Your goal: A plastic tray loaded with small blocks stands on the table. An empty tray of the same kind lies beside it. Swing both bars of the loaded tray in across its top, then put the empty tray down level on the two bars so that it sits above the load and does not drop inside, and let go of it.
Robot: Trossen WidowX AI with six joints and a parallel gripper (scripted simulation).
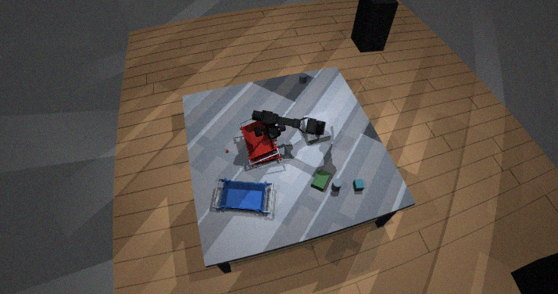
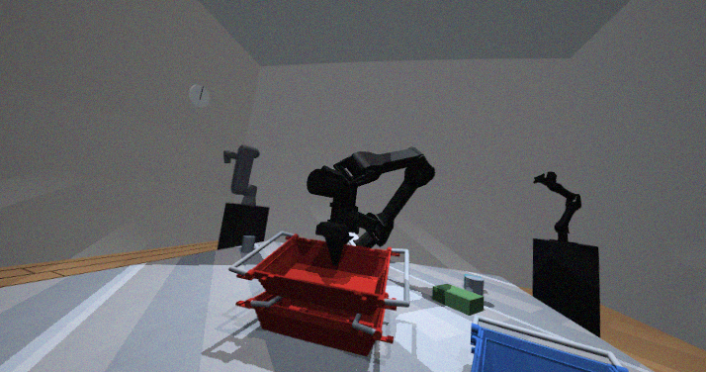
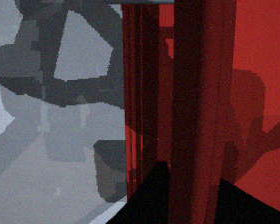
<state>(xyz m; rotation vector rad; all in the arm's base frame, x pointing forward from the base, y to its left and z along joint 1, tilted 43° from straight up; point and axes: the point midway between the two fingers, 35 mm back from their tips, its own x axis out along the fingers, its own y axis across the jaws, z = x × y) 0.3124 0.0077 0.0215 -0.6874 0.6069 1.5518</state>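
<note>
My gripper tip is 70 mm short of the red tray, 10 mm to the right of it and 10 mm below it. From my gripper tip the other things lie so: teal cube: 470 mm behind, 400 mm to the left, 90 mm below; then green block: 310 mm to the left, 260 mm behind, 90 mm below; then red bit: 280 mm ahead, 110 mm below, 20 mm to the right.
</note>
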